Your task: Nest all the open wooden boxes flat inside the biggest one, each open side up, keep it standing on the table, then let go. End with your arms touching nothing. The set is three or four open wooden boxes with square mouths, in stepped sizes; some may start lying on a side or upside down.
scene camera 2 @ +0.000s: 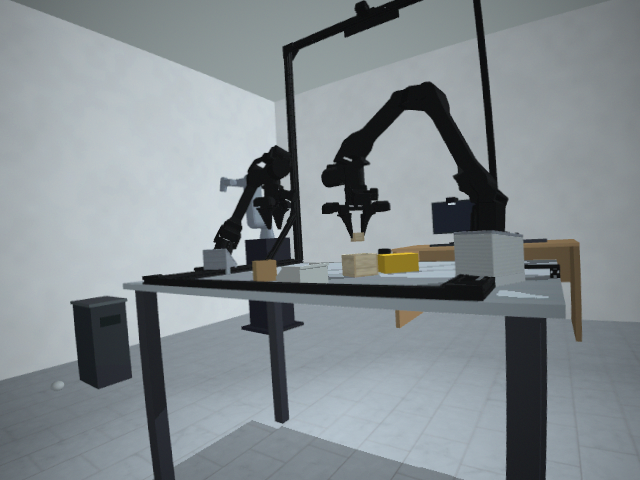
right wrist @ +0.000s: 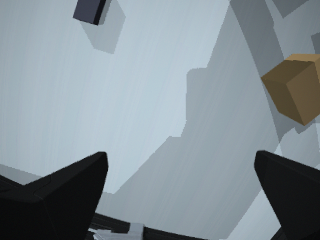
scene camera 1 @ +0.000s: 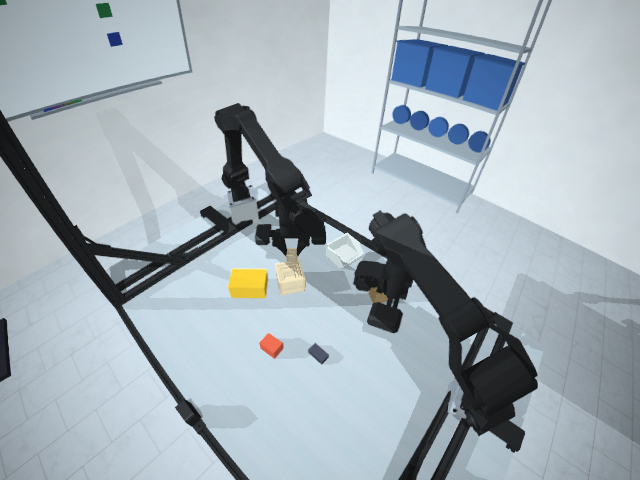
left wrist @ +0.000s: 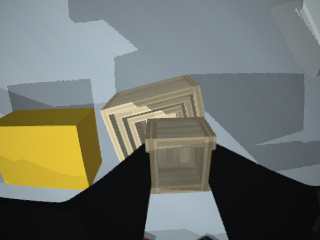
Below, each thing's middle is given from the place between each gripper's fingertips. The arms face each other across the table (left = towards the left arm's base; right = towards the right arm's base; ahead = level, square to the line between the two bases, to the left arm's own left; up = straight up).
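The white tray (scene camera 2: 314,272) is 190 mm ahead of my left hand (scene camera 2: 357,238), 40 mm to the right of it and 120 mm below it. With respect to the yellow block (scene camera 1: 244,283), my left hand is 130 mm past it, 60 mm to the right of it and 120 mm above it. Going by their middles, the yellow block is the nearest to my left hand of the things named here.
The yellow block is 15 cm behind my right hand (scene camera 1: 384,311), 37 cm to the left of it and 16 cm below it. The white tray is 17 cm ahead of my right hand, 27 cm to the left of it and 16 cm below it. By its middle, the white tray is nearer to my left hand than to my right hand.
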